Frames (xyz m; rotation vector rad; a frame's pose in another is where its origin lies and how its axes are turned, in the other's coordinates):
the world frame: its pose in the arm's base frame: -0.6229 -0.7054 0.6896 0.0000 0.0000 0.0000
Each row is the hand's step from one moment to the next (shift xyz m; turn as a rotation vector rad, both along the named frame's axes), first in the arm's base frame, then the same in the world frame.
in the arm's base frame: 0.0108 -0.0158 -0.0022 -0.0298 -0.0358 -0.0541
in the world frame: 0.0108 -0.0158 -0.0022 -0.0298 -0.0358 -0.0541
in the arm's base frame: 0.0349 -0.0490 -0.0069 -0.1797 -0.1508 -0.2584
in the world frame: 0.0349 -0.0490 -0.0069 -0.1797 -0.1508 -0.2584
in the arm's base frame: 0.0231 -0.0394 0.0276 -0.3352 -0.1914 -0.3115
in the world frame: 0.0231 -0.0394 0.0276 -0.3352 -0.1914 -0.3115
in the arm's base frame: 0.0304 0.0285 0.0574 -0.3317 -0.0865 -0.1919
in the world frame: 0.0304 0.0285 0.0574 -0.3317 -0.0865 -0.1919
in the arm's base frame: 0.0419 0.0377 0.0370 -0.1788 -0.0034 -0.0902
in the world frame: 0.0419 0.0377 0.0370 -0.1788 -0.0034 -0.0902
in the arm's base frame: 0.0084 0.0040 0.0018 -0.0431 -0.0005 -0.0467
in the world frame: 0.0084 0.0040 0.0018 -0.0431 -0.0005 -0.0467
